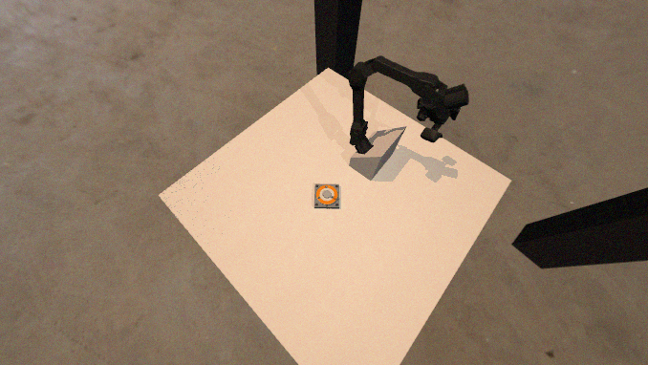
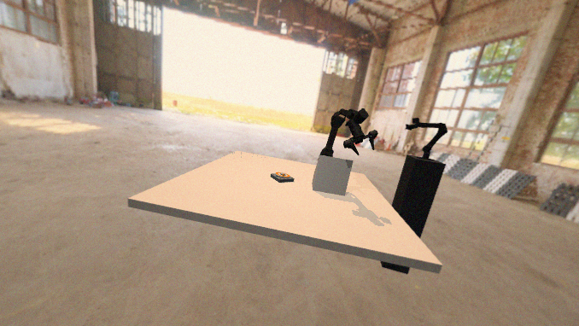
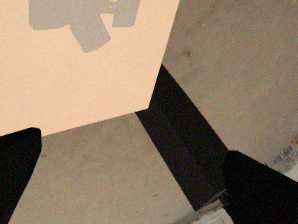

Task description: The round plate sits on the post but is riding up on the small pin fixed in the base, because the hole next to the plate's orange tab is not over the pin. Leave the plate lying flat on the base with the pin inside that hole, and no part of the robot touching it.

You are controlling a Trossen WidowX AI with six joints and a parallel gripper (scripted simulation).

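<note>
Now: gripper tip 470 mm short of the round plate, 280 mm above it and 180 mm to the left of it. The rest, counted from my gripper tip: base 480 mm ahead, 300 mm below, 200 mm to the right.
</note>
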